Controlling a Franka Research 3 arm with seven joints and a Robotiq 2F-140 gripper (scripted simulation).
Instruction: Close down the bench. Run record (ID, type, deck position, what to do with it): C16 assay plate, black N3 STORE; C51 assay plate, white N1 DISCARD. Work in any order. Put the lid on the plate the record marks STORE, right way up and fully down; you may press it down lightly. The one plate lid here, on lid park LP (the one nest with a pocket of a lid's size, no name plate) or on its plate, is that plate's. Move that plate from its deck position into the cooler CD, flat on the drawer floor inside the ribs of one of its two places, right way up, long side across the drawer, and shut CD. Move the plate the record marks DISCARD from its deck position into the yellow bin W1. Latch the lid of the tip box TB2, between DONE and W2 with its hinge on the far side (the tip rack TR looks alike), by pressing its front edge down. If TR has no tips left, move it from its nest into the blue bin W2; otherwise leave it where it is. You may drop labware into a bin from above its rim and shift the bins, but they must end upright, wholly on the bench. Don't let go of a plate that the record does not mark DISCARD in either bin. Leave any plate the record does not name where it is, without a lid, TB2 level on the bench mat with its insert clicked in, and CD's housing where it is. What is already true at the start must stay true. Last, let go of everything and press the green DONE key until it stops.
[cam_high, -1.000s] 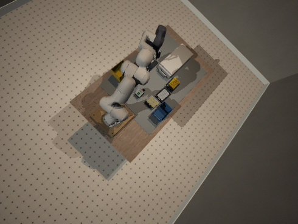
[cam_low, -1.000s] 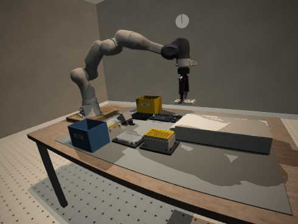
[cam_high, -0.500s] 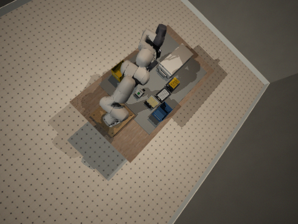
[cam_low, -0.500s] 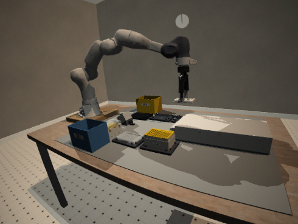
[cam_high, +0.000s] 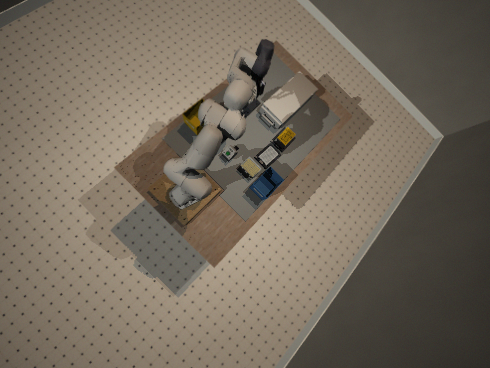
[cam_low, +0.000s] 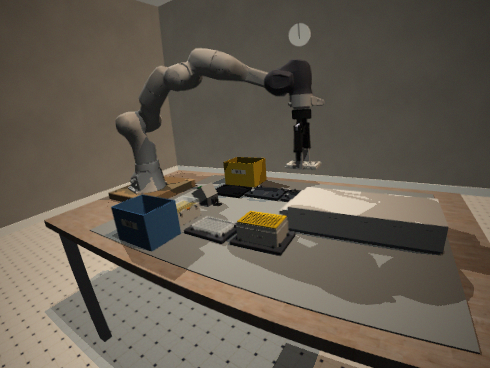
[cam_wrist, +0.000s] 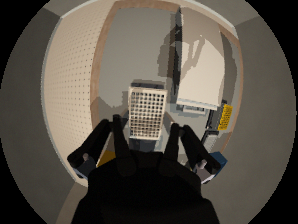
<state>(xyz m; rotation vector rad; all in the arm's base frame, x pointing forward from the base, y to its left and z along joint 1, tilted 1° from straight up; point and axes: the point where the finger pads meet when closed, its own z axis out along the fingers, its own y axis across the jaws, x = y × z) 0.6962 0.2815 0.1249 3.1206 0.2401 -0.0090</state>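
The yellow bin W1 lies 37 cm behind my hand, 8 cm to the left of it and 13 cm below it. Round my hand: white assay plate (2 cm below); then cooler drawer (17 cm ahead, 17 cm to the right, 14 cm below); then grey plate lid (14 cm ahead, 18 cm to the right, 14 cm below).
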